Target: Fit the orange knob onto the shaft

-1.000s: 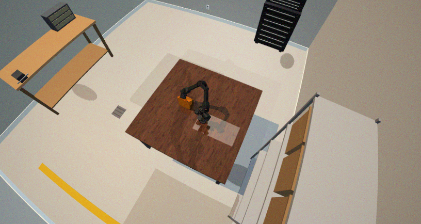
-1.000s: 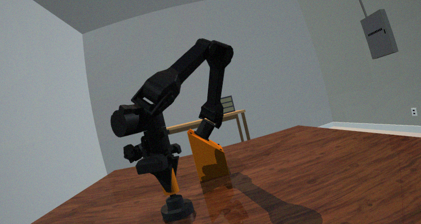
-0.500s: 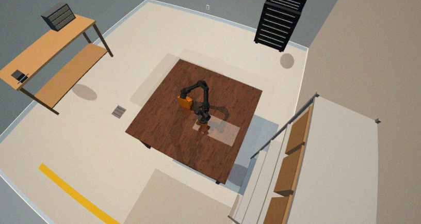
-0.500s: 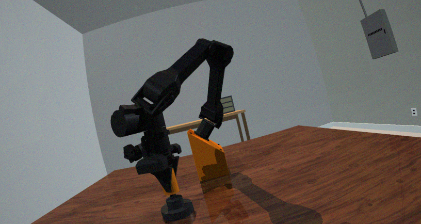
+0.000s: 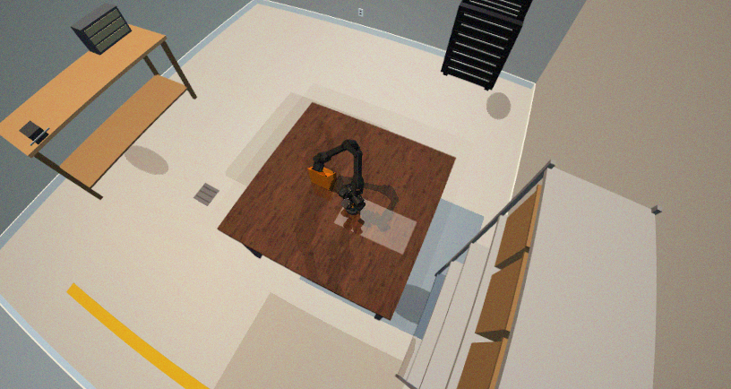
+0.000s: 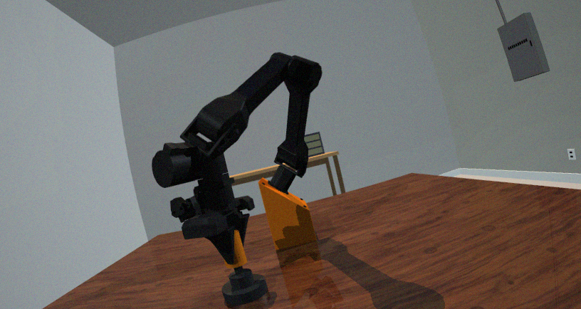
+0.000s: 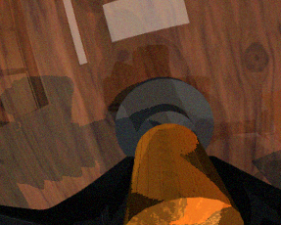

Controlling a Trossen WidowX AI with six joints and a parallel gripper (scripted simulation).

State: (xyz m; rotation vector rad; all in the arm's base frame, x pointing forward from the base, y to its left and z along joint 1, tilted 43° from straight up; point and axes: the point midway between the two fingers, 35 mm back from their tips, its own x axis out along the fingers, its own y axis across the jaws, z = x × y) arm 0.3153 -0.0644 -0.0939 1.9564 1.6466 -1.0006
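Right now the orange knob is 2 cm above my gripper tip. Round my gripper tip: dark pedestal 4 cm below.
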